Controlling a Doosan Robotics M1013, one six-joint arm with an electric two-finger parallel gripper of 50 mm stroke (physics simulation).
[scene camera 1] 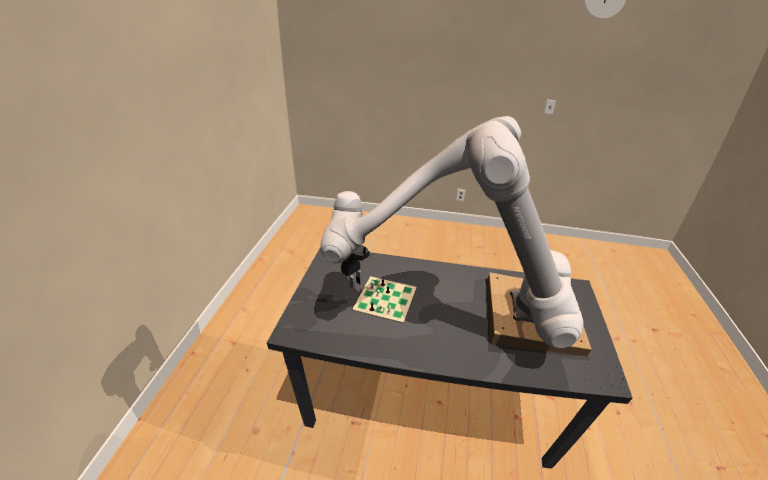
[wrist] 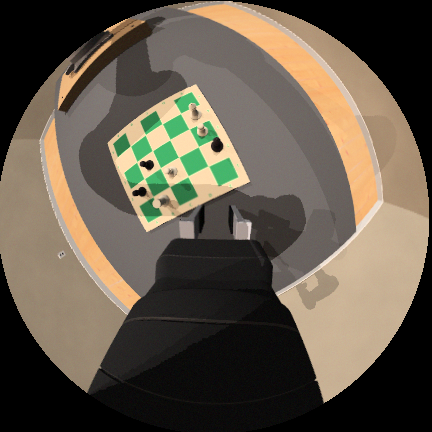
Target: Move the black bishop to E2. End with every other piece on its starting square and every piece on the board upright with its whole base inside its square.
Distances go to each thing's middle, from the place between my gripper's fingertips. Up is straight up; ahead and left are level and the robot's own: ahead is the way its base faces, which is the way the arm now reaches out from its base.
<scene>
The chessboard (scene camera 1: 400, 296) is 12 cm behind my hand, 3 cm to the right of it and 8 cm below it.
</scene>
